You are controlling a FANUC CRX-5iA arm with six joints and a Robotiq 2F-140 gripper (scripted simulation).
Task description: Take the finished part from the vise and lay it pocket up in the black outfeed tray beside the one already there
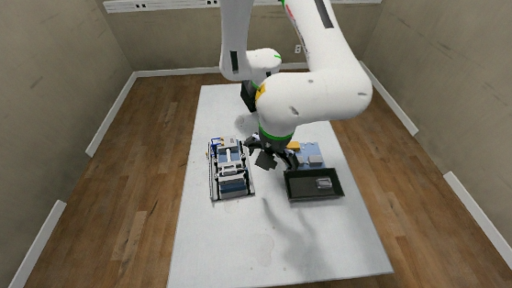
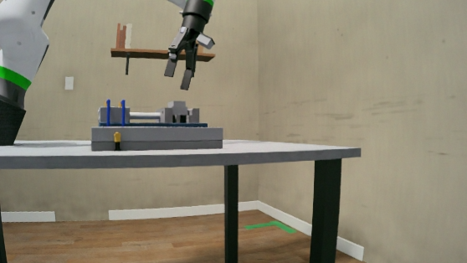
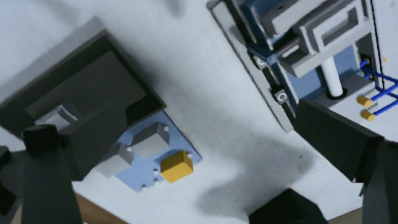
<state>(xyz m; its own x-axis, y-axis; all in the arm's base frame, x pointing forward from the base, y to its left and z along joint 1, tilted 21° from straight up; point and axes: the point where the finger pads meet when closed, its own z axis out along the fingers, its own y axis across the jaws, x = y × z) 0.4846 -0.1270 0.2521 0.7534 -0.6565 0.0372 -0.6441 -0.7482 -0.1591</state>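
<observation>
My hand is 140 mm past the vise screw rod, 140 mm to the left of it and 120 mm above it. From my hand the other things lie so: blue pallet (100 mm behind, 220 mm to the left, 190 mm below); orange block (160 mm behind, 180 mm to the left, 170 mm below).
</observation>
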